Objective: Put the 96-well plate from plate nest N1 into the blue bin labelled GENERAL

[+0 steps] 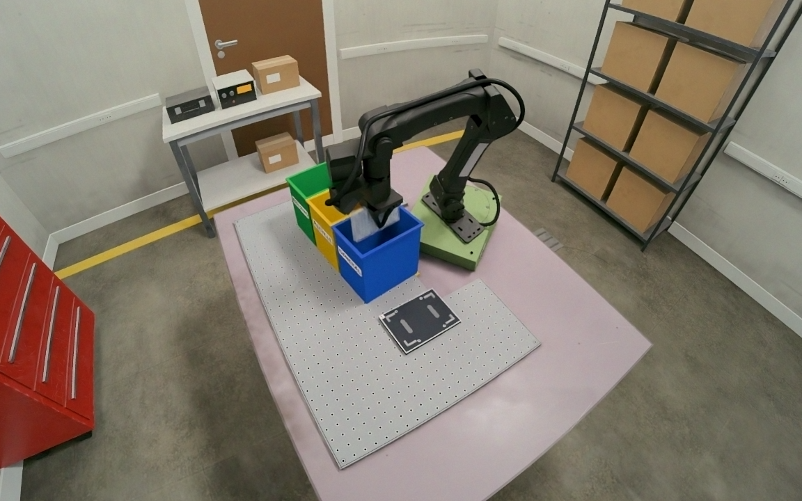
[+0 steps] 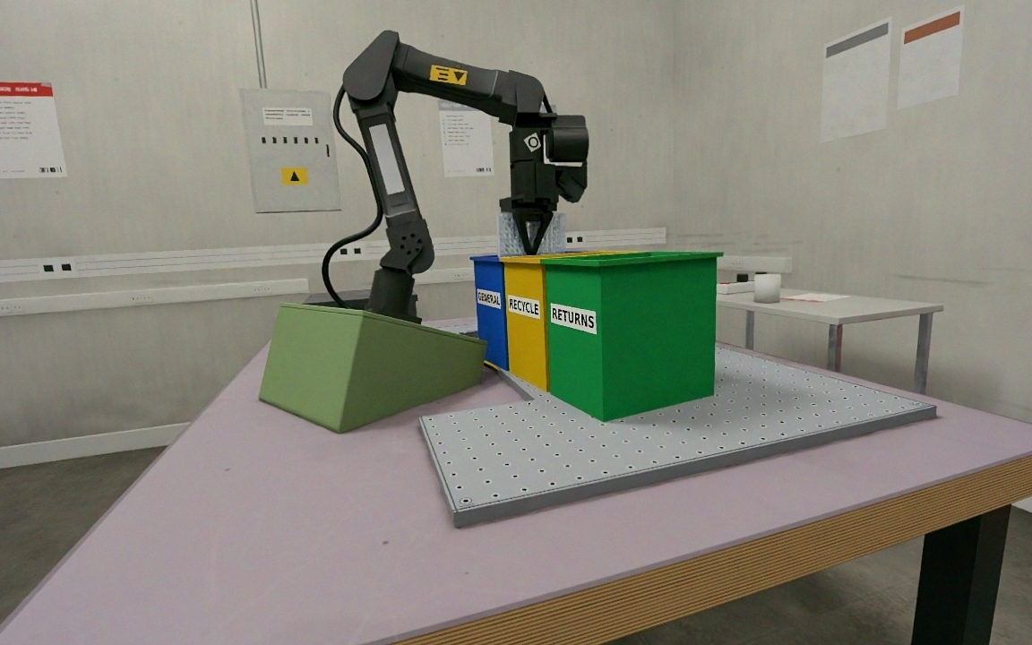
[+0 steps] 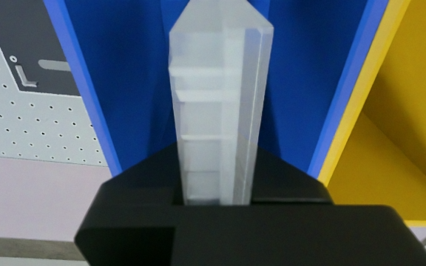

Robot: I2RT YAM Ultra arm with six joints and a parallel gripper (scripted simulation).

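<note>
The blue general bin is 100 mm below my hand. The rest, counted from my hand: yellow recycle bin: 130 mm to the right, 100 mm below, 10 mm ahead; 96-well plate: 20 mm above, 10 mm ahead; plate nest N1: 180 mm to the left, 180 mm below.
</note>
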